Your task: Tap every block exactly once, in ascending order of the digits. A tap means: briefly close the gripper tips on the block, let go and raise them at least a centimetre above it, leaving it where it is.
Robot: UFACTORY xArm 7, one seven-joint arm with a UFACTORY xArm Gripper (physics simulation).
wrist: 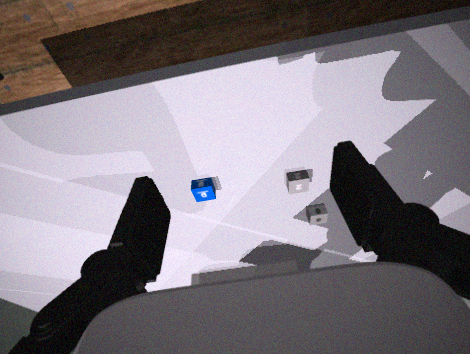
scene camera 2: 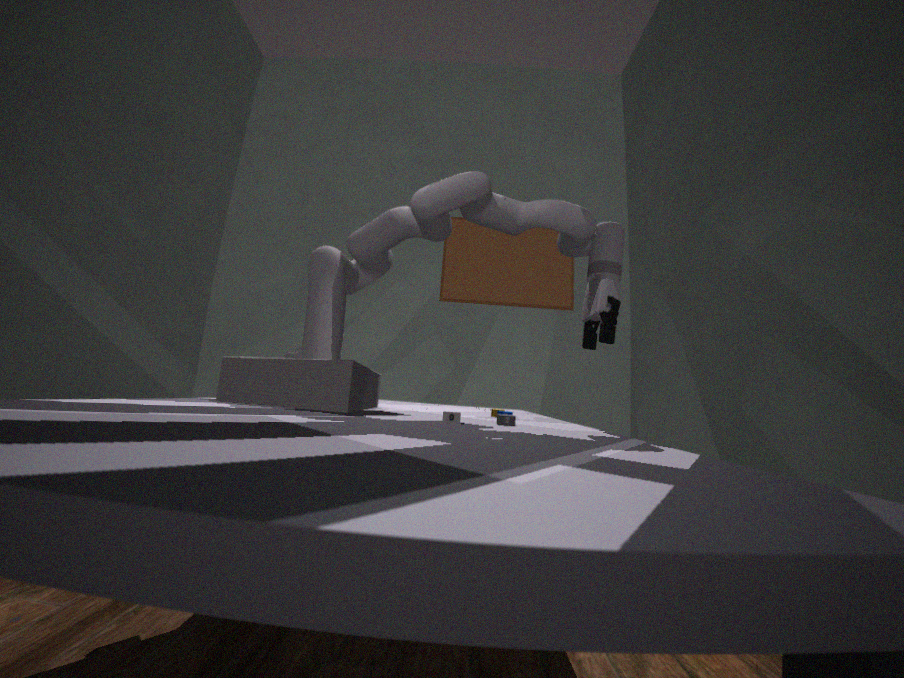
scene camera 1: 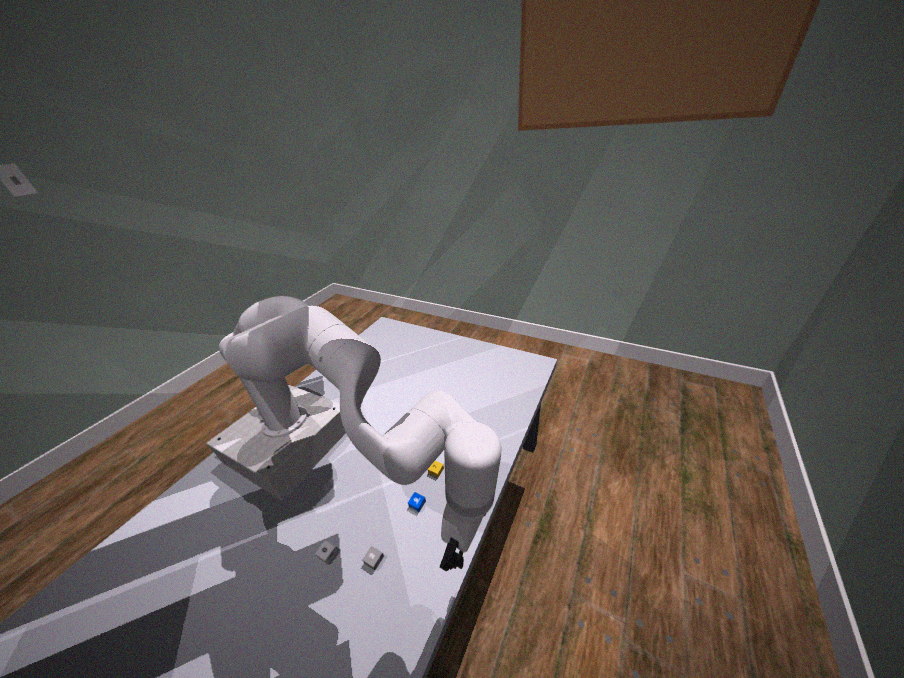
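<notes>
My open, empty gripper (scene camera 1: pixel 452 558) (scene camera 2: pixel 598 344) (wrist: pixel 244 161) hangs high above the table, near its right edge in scene camera 1. A blue block (scene camera 1: pixel 416 501) (scene camera 2: pixel 505 413) (wrist: pixel 203 190) and a light grey block with a white mark (scene camera 1: pixel 373 558) (scene camera 2: pixel 506 420) (wrist: pixel 298 181) lie far below, between the fingers as seen in the wrist view. A grey block with dark marks (scene camera 1: pixel 326 551) (scene camera 2: pixel 451 416) (wrist: pixel 317 214) lies beside the light grey one. A yellow block (scene camera 1: pixel 435 469) (scene camera 2: pixel 495 412) lies beyond the blue one and does not show in the wrist view. The digits are too blurred to read surely.
The blocks stand on the table (scene camera 1: pixel 467 364) (wrist: pixel 250 110), which is patterned with light and shadow. The arm's base box (scene camera 1: pixel 248 452) (scene camera 2: pixel 284 383) stands on the table's far side from the gripper. The wood floor (scene camera 1: pixel 620 510) lies beyond the table's edge.
</notes>
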